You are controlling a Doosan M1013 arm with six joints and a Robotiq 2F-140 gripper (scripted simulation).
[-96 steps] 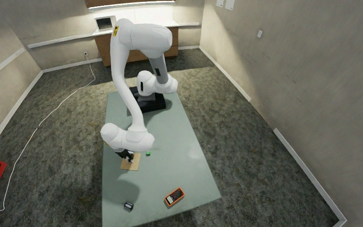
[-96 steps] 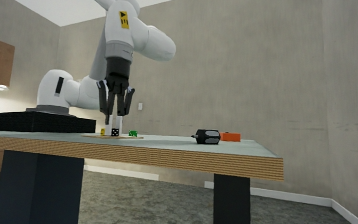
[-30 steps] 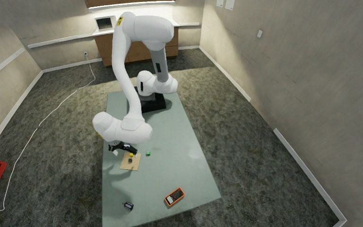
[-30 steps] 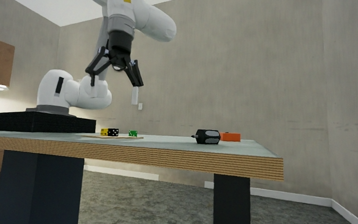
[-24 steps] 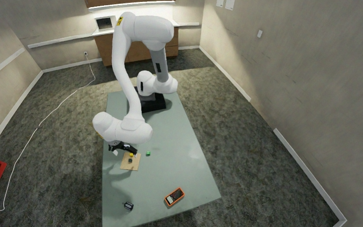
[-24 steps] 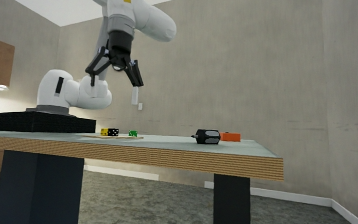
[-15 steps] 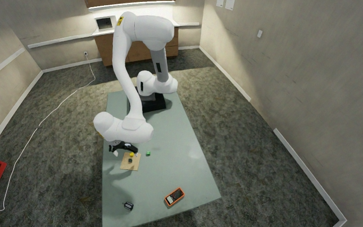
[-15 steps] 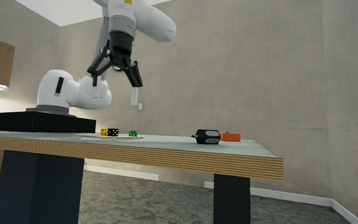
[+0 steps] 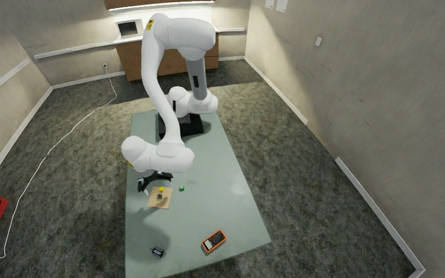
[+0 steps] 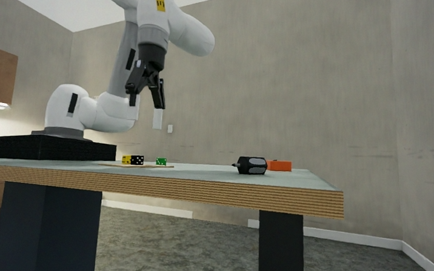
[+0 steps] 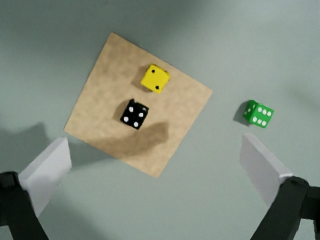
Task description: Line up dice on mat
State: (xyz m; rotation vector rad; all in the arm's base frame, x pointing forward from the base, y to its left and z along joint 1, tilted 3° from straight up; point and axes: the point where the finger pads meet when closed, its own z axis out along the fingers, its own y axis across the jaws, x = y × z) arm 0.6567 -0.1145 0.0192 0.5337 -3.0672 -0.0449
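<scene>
My gripper is now 12 cm to the right of the green die, 11 cm above it and 4 cm past it. Round my hand: black die: 11 cm below, 3 cm to the right, 1 cm ahead; then yellow die: 11 cm below, 4 cm behind, 2 cm to the right; then tan mat: 12 cm below, 3 cm to the right, 1 cm ahead.
</scene>
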